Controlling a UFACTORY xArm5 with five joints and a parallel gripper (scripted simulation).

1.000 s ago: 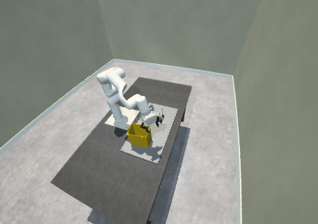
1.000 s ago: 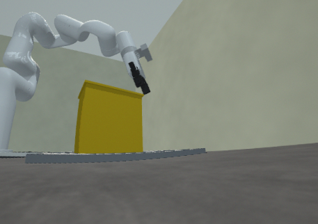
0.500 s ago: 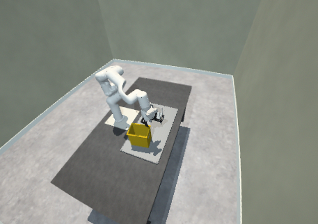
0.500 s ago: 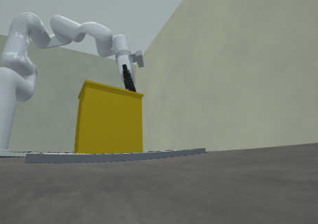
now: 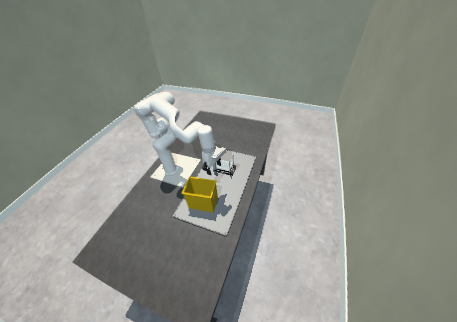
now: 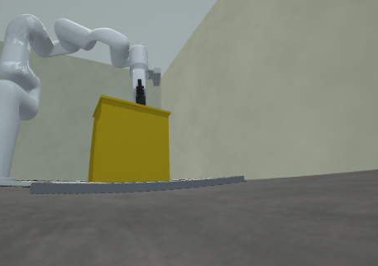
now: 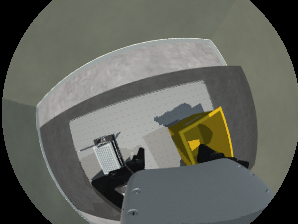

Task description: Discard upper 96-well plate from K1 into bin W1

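Right now my hand is 22 cm to the right of the 96-well plate, 21 cm above it and 6 cm past it. From my hand the other things lie so: yellow plastics bin W1: 16 cm below, 12 cm to the right, 4 cm behind; K1 label: 23 cm to the left, 23 cm below, 2 cm ahead.
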